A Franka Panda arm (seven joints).
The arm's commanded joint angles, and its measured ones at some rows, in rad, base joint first. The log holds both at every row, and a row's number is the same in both.
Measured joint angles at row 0: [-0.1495, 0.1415, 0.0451, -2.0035, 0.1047, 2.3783, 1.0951]
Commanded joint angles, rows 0 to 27: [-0.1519, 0.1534, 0.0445, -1.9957, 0.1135, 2.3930, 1.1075]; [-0.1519, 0.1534, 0.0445, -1.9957, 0.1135, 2.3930, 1.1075]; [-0.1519, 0.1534, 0.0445, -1.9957, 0.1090, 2.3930, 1.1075]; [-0.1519, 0.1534, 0.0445, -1.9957, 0.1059, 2.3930, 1.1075]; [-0.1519, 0.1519, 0.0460, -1.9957, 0.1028, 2.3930, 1.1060]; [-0.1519, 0.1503, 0.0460, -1.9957, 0.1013, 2.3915, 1.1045]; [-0.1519, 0.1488, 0.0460, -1.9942, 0.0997, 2.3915, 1.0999]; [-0.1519, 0.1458, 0.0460, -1.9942, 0.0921, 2.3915, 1.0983]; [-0.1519, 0.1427, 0.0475, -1.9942, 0.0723, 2.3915, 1.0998]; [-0.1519, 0.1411, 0.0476, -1.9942, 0.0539, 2.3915, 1.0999]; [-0.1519, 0.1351, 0.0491, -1.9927, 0.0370, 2.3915, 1.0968]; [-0.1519, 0.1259, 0.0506, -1.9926, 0.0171, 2.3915, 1.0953]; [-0.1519, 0.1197, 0.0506, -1.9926, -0.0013, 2.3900, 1.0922]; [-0.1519, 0.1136, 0.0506, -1.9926, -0.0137, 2.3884, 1.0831]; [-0.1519, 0.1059, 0.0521, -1.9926, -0.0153, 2.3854, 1.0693]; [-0.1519, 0.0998, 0.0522, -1.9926, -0.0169, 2.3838, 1.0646]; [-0.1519, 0.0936, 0.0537, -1.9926, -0.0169, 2.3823, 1.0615]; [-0.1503, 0.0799, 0.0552, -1.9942, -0.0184, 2.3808, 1.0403]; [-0.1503, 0.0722, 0.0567, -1.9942, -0.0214, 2.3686, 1.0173]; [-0.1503, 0.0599, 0.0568, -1.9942, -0.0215, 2.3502, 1.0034]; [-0.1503, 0.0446, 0.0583, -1.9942, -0.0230, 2.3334, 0.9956]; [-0.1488, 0.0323, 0.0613, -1.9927, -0.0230, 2.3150, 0.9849]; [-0.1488, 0.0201, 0.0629, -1.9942, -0.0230, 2.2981, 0.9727]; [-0.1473, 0.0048, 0.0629, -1.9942, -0.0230, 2.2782, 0.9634]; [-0.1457, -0.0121, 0.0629, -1.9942, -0.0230, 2.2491, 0.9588]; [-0.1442, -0.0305, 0.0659, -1.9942, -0.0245, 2.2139, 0.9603]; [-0.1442, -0.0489, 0.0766, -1.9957, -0.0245, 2.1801, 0.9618]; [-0.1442, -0.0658, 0.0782, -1.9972, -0.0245, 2.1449, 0.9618]
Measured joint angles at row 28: [-0.1428, -0.0002, 0.0588, -1.9878, -0.0079, 2.2411, 0.9679]
